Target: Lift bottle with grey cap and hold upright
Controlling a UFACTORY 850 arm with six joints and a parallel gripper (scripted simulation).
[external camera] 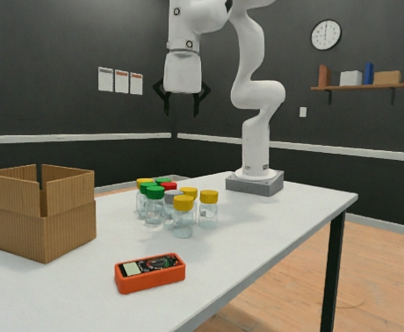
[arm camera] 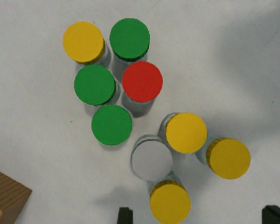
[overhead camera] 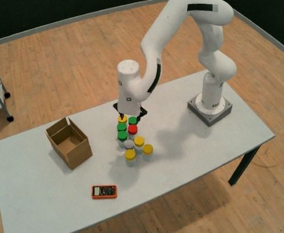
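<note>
Right now my hand is 290 mm above the grey-capped bottle, 10 mm to the left of it and 10 mm short of it. From my hand the other things lie so: red-capped bottle: 290 mm below, 100 mm to the right, 40 mm behind; orange multimeter: 320 mm below, 220 mm ahead, 170 mm to the left.
</note>
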